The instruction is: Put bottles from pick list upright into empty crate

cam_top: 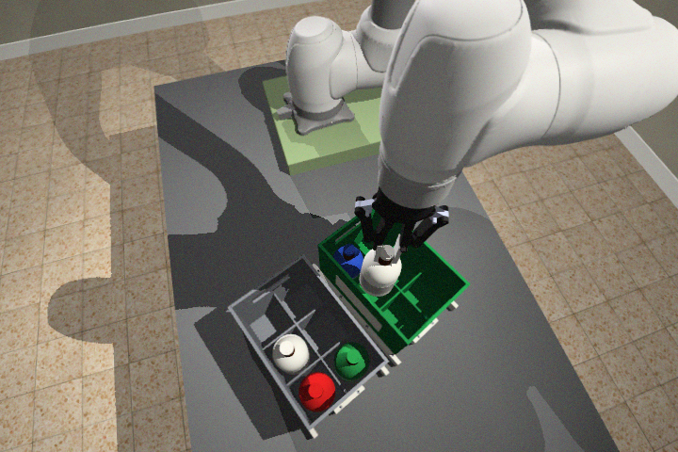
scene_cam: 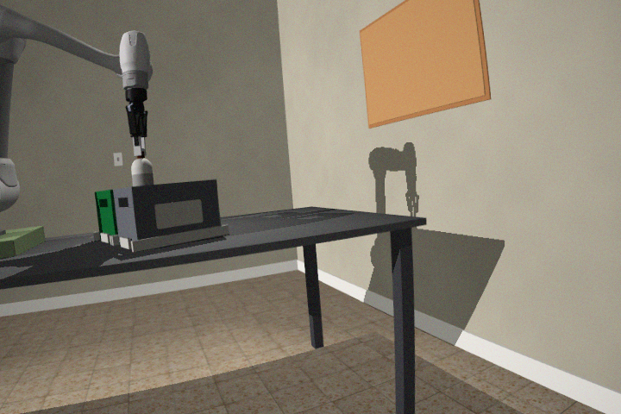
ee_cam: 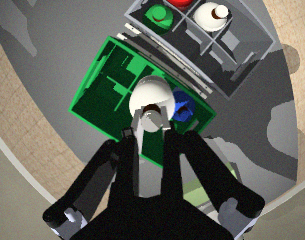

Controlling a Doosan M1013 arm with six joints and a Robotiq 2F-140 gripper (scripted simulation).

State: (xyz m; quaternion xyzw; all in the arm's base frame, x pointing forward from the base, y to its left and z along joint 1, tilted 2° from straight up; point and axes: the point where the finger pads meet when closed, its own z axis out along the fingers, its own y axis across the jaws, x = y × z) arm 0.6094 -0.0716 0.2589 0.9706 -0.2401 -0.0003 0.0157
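Now: hand 23 cm above the green crate, 4 cm to the right of it and 1 cm past it. Round my hand: blue bottle 23 cm below, 8 cm behind, 3 cm to the right; then green bottle 23 cm below, 13 cm ahead, 11 cm to the right; then grey crate 23 cm below, 18 cm to the right, 6 cm ahead.
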